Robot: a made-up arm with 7 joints. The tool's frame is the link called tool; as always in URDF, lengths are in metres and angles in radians. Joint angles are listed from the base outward. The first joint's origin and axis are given. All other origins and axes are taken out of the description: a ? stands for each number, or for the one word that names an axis. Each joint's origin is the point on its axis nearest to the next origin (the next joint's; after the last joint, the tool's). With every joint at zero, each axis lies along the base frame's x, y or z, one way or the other. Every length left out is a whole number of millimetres.
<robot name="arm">
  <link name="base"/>
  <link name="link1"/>
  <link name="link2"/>
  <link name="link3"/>
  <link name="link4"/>
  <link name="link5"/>
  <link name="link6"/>
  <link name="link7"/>
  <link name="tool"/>
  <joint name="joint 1" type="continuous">
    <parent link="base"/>
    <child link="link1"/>
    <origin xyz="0 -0.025 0.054" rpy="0 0 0"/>
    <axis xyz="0 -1 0"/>
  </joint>
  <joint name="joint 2" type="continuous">
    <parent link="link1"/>
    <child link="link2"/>
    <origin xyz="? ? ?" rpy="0 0 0"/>
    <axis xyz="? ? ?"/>
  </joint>
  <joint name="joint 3" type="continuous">
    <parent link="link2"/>
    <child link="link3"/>
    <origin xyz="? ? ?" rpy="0 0 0"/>
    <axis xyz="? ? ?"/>
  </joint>
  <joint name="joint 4" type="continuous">
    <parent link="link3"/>
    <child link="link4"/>
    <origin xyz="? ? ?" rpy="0 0 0"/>
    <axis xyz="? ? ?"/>
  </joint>
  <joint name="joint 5" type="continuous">
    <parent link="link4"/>
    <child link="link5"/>
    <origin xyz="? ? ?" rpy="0 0 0"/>
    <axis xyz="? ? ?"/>
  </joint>
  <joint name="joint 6" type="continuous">
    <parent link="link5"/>
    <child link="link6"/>
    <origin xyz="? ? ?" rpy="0 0 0"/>
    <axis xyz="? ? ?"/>
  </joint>
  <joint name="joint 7" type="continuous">
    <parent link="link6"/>
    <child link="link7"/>
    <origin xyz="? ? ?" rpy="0 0 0"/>
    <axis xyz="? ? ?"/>
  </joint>
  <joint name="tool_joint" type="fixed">
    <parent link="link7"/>
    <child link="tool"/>
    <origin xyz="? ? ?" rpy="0 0 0"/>
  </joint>
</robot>
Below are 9 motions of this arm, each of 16 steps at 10 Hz.
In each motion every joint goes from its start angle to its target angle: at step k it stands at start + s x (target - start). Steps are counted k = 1, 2, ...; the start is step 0. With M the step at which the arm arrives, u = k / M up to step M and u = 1 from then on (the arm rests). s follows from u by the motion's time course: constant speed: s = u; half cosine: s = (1 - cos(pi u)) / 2; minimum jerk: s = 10 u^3 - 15 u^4 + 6 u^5.
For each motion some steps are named. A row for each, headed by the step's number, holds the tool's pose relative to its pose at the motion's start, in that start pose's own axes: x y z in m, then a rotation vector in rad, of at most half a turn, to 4 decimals.
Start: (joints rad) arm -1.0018 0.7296 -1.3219 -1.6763 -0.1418 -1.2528 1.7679
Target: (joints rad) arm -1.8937 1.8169 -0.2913 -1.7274 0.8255 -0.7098 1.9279
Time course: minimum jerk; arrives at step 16
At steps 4, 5, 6, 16:
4: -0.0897 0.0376 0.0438 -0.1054 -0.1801 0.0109
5: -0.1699 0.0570 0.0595 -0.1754 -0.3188 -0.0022
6: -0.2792 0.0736 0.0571 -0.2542 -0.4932 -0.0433
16: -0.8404 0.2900 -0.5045 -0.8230 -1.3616 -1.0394

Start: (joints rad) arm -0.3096 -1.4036 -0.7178 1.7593 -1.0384 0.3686 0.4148
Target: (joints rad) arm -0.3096 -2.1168 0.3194 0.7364 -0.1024 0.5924 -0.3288
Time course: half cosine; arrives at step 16
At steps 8, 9, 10, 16:
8: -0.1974 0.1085 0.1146 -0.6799 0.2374 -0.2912
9: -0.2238 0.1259 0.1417 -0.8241 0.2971 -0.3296
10: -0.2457 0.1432 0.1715 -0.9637 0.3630 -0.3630
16: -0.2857 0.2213 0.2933 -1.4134 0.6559 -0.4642

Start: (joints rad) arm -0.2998 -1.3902 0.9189 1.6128 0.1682 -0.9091 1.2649
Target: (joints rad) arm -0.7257 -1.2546 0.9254 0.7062 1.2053 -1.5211 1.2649
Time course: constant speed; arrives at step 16
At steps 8, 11, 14, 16:
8: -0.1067 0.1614 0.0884 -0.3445 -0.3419 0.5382
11: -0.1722 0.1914 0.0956 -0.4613 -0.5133 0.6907
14: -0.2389 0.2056 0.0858 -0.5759 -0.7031 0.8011
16: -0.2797 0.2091 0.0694 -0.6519 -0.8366 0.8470

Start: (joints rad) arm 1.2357 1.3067 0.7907 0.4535 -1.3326 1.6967 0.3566
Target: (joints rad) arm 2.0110 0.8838 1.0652 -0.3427 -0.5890 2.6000 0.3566
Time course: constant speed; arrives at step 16
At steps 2, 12, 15, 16:
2: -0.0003 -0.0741 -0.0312 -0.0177 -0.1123 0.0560
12: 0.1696 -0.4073 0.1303 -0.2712 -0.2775 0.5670
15: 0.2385 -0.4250 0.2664 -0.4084 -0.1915 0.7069
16: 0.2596 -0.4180 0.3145 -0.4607 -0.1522 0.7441

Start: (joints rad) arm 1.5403 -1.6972 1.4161 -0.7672 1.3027 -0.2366 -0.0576
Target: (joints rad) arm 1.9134 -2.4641 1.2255 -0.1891 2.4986 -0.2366 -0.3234
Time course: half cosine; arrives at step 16
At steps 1, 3, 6, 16:
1: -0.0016 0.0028 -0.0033 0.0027 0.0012 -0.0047
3: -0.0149 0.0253 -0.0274 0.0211 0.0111 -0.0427
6: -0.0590 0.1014 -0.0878 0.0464 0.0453 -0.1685
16: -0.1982 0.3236 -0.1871 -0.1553 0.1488 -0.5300

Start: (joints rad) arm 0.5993 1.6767 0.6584 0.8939 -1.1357 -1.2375 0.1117
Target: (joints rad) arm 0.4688 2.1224 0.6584 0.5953 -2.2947 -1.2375 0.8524
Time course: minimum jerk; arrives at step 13
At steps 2, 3, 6, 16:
2: 0.0008 -0.0118 0.0081 -0.0001 -0.0156 0.0248
3: 0.0028 -0.0346 0.0239 0.0010 -0.0456 0.0730
6: 0.0305 -0.1614 0.1193 0.0460 -0.2174 0.3607
16: 0.1197 -0.3009 0.2566 0.2680 -0.4340 0.7758

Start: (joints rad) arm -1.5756 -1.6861 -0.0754 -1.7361 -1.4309 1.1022 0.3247
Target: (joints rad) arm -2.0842 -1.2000 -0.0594 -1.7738 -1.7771 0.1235 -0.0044
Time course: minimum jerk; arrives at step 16
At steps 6, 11, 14, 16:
6: 0.0758 -0.1387 0.0871 -0.1975 0.1627 0.1690
11: 0.2775 -0.3530 0.1833 -0.6946 0.3679 0.5242
14: 0.3415 -0.3979 0.1935 -0.8726 0.3881 0.6246
16: 0.3477 -0.4018 0.1941 -0.8907 0.3888 0.6340

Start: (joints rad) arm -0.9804 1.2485 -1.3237 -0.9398 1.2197 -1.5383 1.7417
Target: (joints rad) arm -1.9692 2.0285 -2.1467 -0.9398 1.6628 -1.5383 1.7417
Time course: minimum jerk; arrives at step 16
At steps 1, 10, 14, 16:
1: -0.0001 0.0003 -0.0019 0.0034 0.0002 0.0003
10: -0.0586 0.3632 -0.4057 1.1070 0.0357 0.1212
14: -0.1041 0.5257 -0.4147 1.4988 0.0470 0.1381
16: -0.1073 0.5347 -0.4134 1.5228 0.0480 0.1380

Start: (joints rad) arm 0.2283 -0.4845 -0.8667 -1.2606 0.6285 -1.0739 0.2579
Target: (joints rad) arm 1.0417 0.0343 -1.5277 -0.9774 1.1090 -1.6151 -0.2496
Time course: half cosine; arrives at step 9
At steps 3, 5, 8, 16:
3: 0.1804 -0.0431 -0.0841 0.0383 0.4059 -0.0113
5: 0.3621 -0.0814 -0.2701 0.0861 0.9497 0.0191
8: 0.4624 -0.0849 -0.5341 0.1361 1.5375 0.1391
16: 0.4655 -0.0830 -0.5553 0.1398 1.5812 0.1531

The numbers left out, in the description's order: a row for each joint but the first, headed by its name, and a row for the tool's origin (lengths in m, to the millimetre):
joint 2: xyz 0.125 0 -0.017, axis 1 0 0
joint 3: xyz 0 0.255 -0.046, axis 0 0 1
joint 4: xyz -0.084 0.399 0, axis 1 0 0
joint 5: xyz 0 -0.012 0.056, axis 0 -1 0
joint 6: xyz -0.412 0 -0.053, axis 1 0 0
joint 7: xyz 0 -0.168 0.109, axis 0 -1 0
tool: xyz -0.015 0 0.044

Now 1 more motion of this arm.
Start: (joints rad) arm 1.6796 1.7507 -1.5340 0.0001 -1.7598 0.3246 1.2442
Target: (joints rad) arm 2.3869 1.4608 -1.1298 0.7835 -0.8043 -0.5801 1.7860
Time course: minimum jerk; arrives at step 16
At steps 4, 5, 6, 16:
4: -0.0292 -0.0687 -0.0508 0.0151 -0.1607 0.2318
5: -0.0422 -0.1228 -0.0872 0.0354 -0.2754 0.4010
6: -0.0481 -0.1928 -0.1309 0.0726 -0.4125 0.6081
16: 0.2265 -0.6779 -0.3751 0.8725 -1.1778 1.8833

